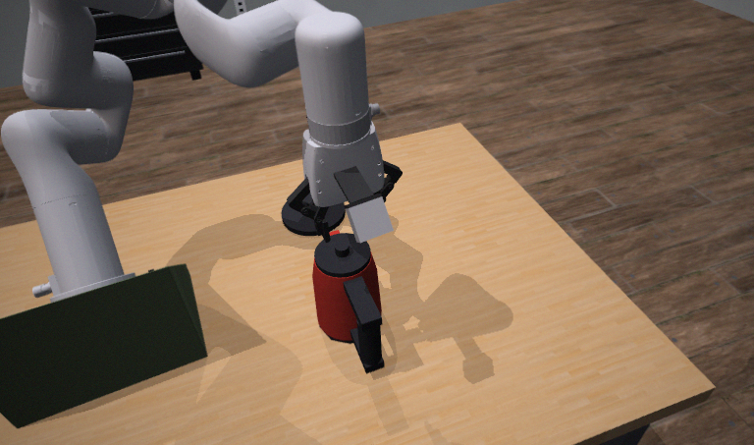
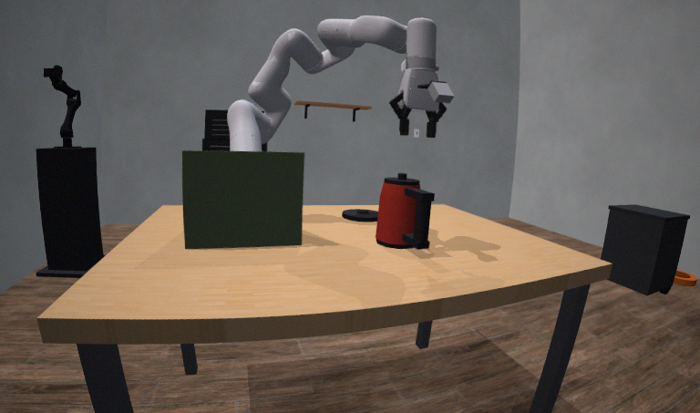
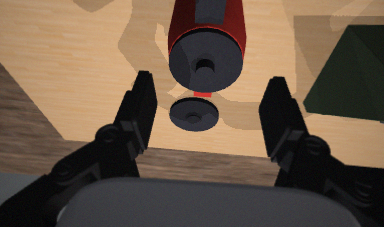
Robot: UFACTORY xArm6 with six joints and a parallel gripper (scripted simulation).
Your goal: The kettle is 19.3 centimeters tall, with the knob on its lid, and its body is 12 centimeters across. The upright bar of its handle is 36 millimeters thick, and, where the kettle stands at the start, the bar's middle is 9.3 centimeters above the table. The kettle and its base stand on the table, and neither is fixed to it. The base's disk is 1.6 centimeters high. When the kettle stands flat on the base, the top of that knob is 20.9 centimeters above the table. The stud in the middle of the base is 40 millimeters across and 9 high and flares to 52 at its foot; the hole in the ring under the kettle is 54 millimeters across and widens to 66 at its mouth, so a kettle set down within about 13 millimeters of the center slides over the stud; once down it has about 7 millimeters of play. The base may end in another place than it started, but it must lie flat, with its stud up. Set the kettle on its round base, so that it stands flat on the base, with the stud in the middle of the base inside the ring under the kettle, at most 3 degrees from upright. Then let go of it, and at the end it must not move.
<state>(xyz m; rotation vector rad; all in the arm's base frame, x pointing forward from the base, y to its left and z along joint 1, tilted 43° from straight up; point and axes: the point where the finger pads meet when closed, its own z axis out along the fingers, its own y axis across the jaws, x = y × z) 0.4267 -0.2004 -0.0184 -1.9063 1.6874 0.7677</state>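
My gripper is now 4 cm to the right of the red kettle and 21 cm above it. Also, from my hand: round black base (1 cm behind, 39 cm to the left, 30 cm below).
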